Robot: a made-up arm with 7 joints. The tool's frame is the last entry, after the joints.
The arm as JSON. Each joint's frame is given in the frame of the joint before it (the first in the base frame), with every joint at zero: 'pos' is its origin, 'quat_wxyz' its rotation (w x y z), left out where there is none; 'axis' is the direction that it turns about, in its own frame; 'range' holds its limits. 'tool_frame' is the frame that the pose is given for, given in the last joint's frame.
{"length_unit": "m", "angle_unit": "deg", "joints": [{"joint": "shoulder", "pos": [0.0, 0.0, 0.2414], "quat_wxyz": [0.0, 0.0, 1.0, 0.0], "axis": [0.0, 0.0, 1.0], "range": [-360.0, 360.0]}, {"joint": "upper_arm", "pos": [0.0, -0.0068, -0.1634], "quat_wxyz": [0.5, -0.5, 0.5, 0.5], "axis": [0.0, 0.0, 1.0], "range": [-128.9, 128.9]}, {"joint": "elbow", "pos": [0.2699, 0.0, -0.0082], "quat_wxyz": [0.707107, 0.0, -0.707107, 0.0], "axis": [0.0, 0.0, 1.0], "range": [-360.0, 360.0]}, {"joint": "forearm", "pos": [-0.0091, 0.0, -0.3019], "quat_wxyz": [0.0, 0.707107, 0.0, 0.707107], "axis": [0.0, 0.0, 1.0], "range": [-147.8, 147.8]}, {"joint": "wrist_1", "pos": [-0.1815, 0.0, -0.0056], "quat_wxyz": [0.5, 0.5, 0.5, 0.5], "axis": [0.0, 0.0, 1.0], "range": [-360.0, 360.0]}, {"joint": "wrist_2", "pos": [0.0, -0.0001, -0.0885], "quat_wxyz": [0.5, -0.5, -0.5, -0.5], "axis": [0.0, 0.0, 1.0], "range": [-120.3, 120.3]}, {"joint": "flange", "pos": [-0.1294, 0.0, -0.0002], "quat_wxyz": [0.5, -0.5, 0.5, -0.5], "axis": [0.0, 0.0, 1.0], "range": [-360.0, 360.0]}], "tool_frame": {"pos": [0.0, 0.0, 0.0]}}
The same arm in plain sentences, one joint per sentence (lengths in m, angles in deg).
The arm has seven revolute joints in a row. What follows holds with every joint at zero, and every direction is one of the base frame's. The first joint is mounted 0.2414 m along +z from the base frame's origin and rotates about -z, from -360 to 360 deg. The second joint is mounted 0.0068 m along -y and 0.1634 m along +z from the first joint and rotates about +y, from -128.9 to 128.9 deg. The third joint is mounted 0.0082 m along -y and 0.2699 m along +z from the second joint and rotates about -z, from -360 to 360 deg. The fourth joint is mounted 0.0091 m along -y and 0.3019 m along +z from the third joint and rotates about +y, from -147.8 to 147.8 deg. The fifth joint is mounted 0.0056 m along -y and 0.1815 m along +z from the fourth joint and rotates about -z, from -360 to 360 deg. The sixth joint is mounted 0.0001 m along -y and 0.0885 m along +z from the fifth joint and rotates about +y, from -120.3 to 120.3 deg. The seventh joint is mounted 0.0002 m along -y and 0.1294 m along +z from the sixth joint and rotates about -z, from -360 to 360 deg. The tool frame, which is the frame that the pose is given for, is mounted at the same point as the seventh joint; its axes are the base frame's turned by roll 180, pitch 0 and yaw 0 deg (as in URDF: about the fixed x, then y, then z).
